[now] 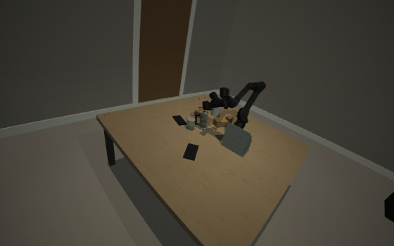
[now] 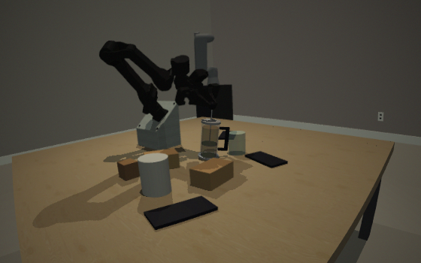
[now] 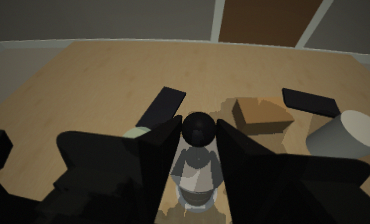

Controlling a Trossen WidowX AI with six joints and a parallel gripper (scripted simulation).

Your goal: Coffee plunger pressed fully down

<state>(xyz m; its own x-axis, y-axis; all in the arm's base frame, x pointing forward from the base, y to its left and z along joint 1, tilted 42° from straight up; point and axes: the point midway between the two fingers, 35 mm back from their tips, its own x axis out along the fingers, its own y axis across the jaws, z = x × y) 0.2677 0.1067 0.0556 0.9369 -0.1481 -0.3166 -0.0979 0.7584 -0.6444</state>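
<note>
Right now the glass coffee press is 100 mm below my gripper tip, 10 mm to the left of it and 10 mm behind it. The rest, counted from my gripper tip: pale green cup: 150 mm below, 100 mm to the left, 10 mm ahead; white cylinder: 290 mm to the right, 140 mm below, 100 mm ahead.
</note>
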